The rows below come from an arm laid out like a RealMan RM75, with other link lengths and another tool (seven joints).
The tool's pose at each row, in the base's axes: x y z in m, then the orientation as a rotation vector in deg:
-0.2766, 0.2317, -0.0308, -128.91, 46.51, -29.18
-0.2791, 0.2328, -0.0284, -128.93, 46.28, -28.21
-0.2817, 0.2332, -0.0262, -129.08, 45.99, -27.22
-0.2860, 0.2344, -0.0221, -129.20, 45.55, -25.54
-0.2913, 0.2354, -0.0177, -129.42, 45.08, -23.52
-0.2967, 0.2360, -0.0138, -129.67, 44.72, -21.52
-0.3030, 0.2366, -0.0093, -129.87, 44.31, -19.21
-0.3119, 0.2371, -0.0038, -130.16, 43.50, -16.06
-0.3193, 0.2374, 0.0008, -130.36, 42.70, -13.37
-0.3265, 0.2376, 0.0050, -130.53, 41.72, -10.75
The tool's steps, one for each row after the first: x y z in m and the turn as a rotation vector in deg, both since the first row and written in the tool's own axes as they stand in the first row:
-0.0023, -0.0013, -0.0025, -0.03, -0.77, 0.14
-0.0041, -0.0021, -0.0053, -0.16, -1.57, 0.19
-0.0076, -0.0039, -0.0099, -0.29, -2.91, 0.36
-0.0116, -0.0055, -0.0154, -0.56, -4.49, 0.58
-0.0154, -0.0064, -0.0208, -0.91, -6.02, 0.83
-0.0198, -0.0074, -0.0271, -1.27, -7.78, 1.17
-0.0260, -0.0080, -0.0356, -1.73, -10.26, 1.45
-0.0310, -0.0084, -0.0427, -2.09, -12.42, 1.63
-0.0358, -0.0086, -0.0495, -2.38, -14.59, 1.68

